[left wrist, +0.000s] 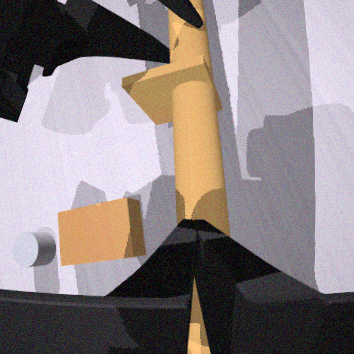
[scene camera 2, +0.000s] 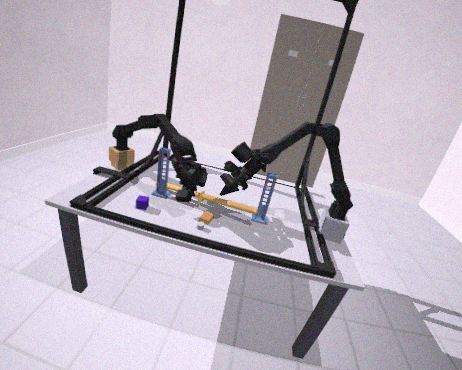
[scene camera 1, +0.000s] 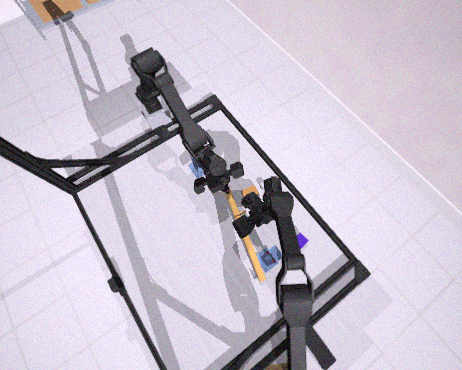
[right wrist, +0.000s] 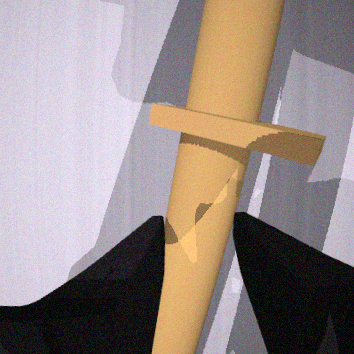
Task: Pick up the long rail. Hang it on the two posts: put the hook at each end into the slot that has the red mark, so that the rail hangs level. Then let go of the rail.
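Places are measured from the left arm's base along level axes (x left, y back, z up), in metres.
Pixels of known places: left gripper, fingertip midpoint: (left wrist: pixel 191 230) (scene camera 2: pixel 220 195) (scene camera 1: pixel 228 193); right gripper, fingertip midpoint: (left wrist: pixel 184 40) (scene camera 2: pixel 194 193) (right wrist: pixel 198 224); left arm's base at its link origin: (scene camera 2: pixel 336 215) (scene camera 1: pixel 153 106); right arm's base at its link origin: (scene camera 2: pixel 121 148).
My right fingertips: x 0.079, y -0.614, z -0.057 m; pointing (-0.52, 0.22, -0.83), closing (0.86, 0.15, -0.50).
For each thing: its top centre in the pictures, then the offset to it from my right fingertips. "*": a spot on its surface instead.
- long orange rail at its top centre: (right wrist: pixel 168 104) (left wrist: pixel 162 52) (scene camera 1: pixel 238 211) (scene camera 2: pixel 203 188) dy +0.037, dx +0.008, dz +0.039 m
- red mark at a spot on its surface: (scene camera 2: pixel 266 180) * dy +0.284, dx -0.015, dz +0.146 m
- orange block at its top centre: (left wrist: pixel 91 232) (scene camera 1: pixel 250 191) (scene camera 2: pixel 207 215) dy +0.099, dx +0.100, dz -0.023 m
- small white cylinder at its top centre: (left wrist: pixel 24 249) (scene camera 2: pixel 200 223) dy +0.099, dx +0.166, dz -0.023 m
- purple cube at its top centre: (scene camera 1: pixel 301 240) (scene camera 2: pixel 142 198) dy -0.159, dx +0.160, dz -0.003 m
The long orange rail (scene camera 1: pixel 251 253) (scene camera 2: pixel 229 202) (left wrist: pixel 197 140) (right wrist: pixel 228 70) lies low over the table, running between the feet of the two blue slotted posts (scene camera 2: pixel 163 170) (scene camera 2: pixel 266 196) (scene camera 1: pixel 270 257). My right gripper (scene camera 1: pixel 242 217) (scene camera 2: pixel 187 191) (right wrist: pixel 198 224) is shut on the rail near its cross piece. My left gripper (scene camera 1: pixel 226 189) (scene camera 2: pixel 227 189) (left wrist: pixel 191 230) is shut and empty; its tips hover just above the rail. A red mark (scene camera 2: pixel 266 180) shows near the top of the post at the right in scene camera 2.
An orange block (scene camera 1: pixel 249 191) (scene camera 2: pixel 207 217) (left wrist: pixel 98 232) and a small white cylinder (scene camera 2: pixel 200 226) (left wrist: pixel 33 248) lie beside the rail. A purple cube (scene camera 1: pixel 301 240) (scene camera 2: pixel 142 202) sits near one post. A black frame (scene camera 1: pixel 251 136) (scene camera 2: pixel 211 246) borders the table.
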